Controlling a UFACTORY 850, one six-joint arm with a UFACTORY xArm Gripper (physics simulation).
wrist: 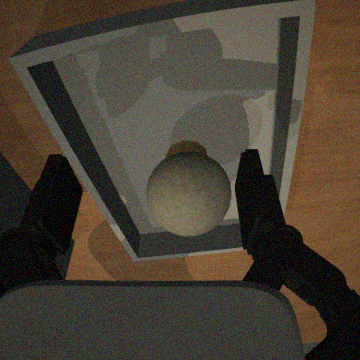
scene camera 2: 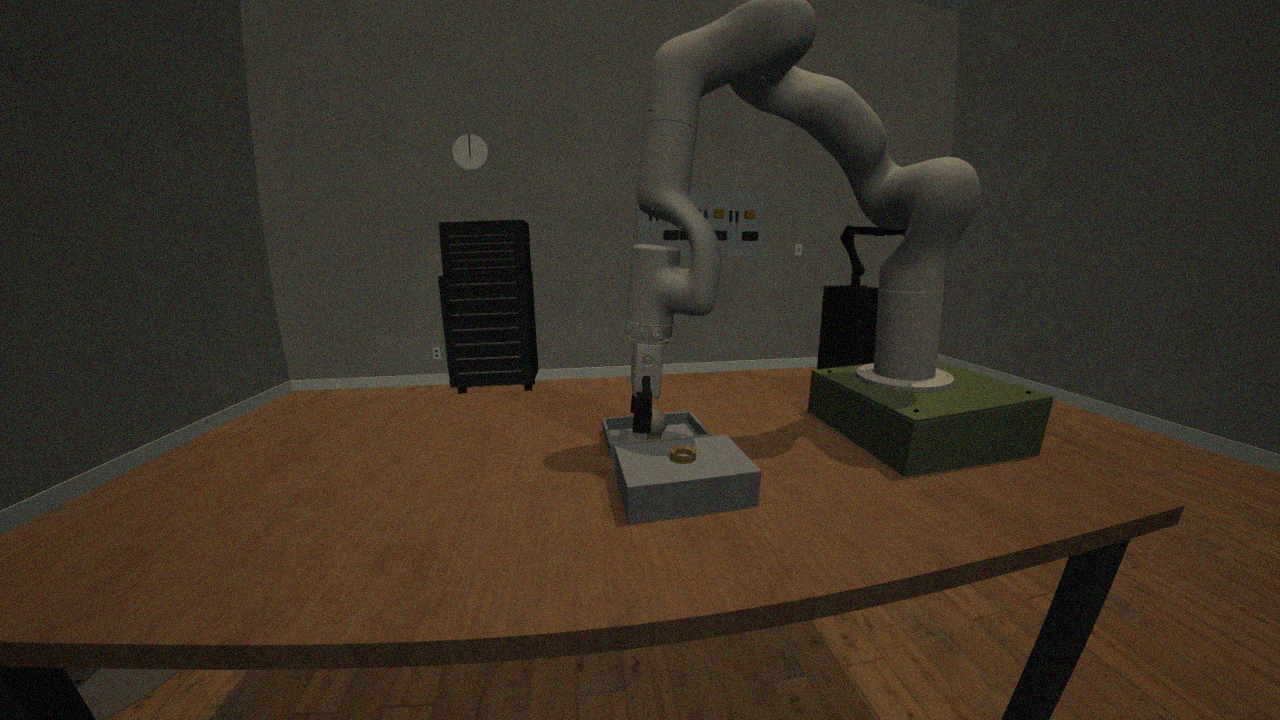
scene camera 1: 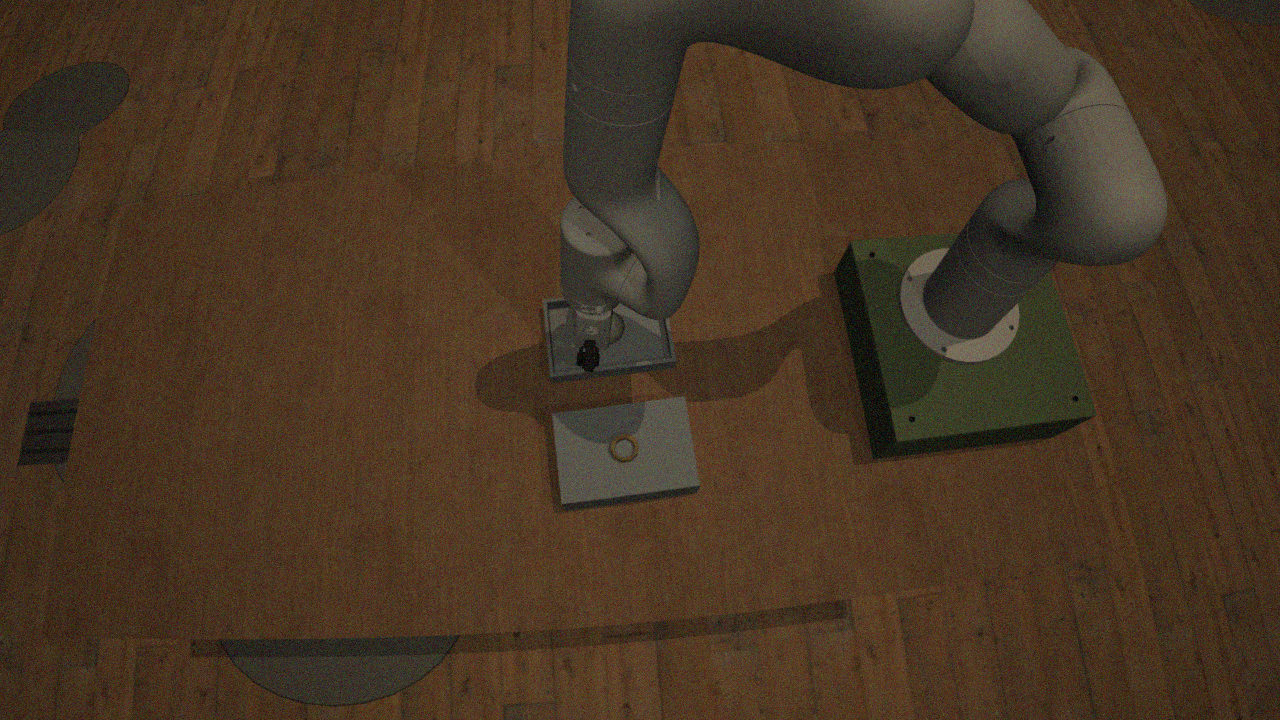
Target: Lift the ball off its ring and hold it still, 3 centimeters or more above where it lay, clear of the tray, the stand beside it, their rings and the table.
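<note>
A pale beige ball (scene camera 1: 615, 329) (scene camera 2: 657, 422) (wrist: 189, 194) rests on its brown ring (wrist: 186, 147) in the grey tray (scene camera 1: 626, 368) (scene camera 2: 608, 434) (wrist: 306, 50). My gripper (scene camera 1: 588, 355) (scene camera 2: 641, 426) (wrist: 154, 169) is open and empty, fingers pointing down, low over the tray. In the wrist view the ball appears between the two fingers, nearer the right one, with a gap on both sides. The gripper partly hides the ball in both scene views. The grey stand (scene camera 1: 581, 465) (scene camera 2: 689, 497) beside the tray carries an empty orange ring (scene camera 1: 611, 447) (scene camera 2: 682, 460).
The green base block (scene camera 1: 984, 394) (scene camera 2: 975, 438) of the arm stands to the right of the tray and stand. The tray's raised walls surround the ball. The wooden table's front edge (scene camera 2: 626, 631) runs across the foreground in scene camera 2.
</note>
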